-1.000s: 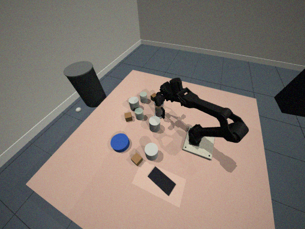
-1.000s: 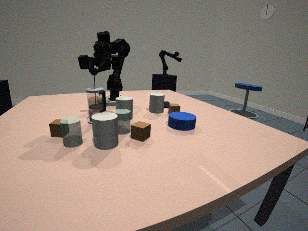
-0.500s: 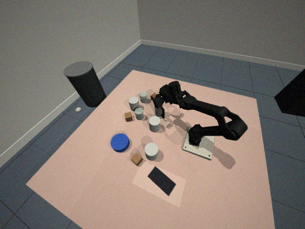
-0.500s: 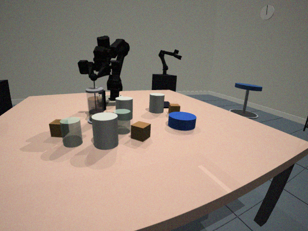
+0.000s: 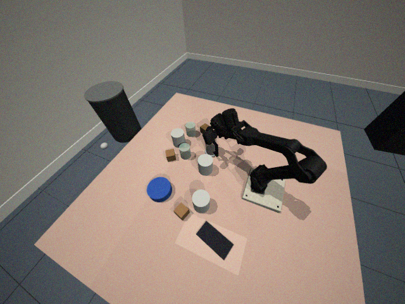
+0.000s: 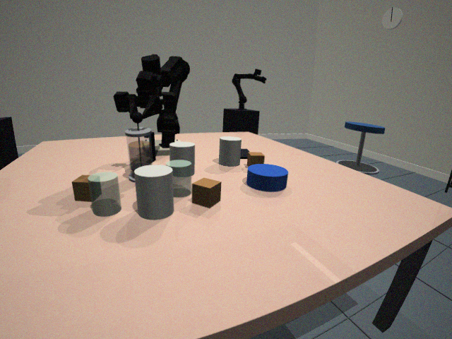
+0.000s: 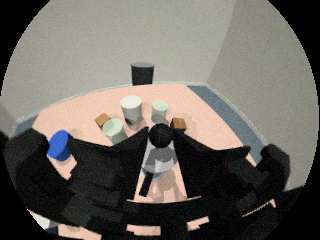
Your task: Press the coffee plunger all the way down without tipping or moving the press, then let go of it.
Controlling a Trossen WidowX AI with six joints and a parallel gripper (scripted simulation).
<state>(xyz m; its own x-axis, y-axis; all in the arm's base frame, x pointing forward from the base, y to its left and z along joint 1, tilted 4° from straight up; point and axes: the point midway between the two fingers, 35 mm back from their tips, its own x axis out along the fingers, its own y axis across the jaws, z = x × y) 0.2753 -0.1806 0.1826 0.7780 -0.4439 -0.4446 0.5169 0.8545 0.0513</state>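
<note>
My gripper tip is now 90 mm above the coffee press, 30 mm past it and 20 mm to the right of it. Round my gripper tip: blue disc 330 mm to the left, 170 mm ahead, 160 mm below; then black slab 470 mm to the left, 180 mm below, 150 mm behind.
</note>
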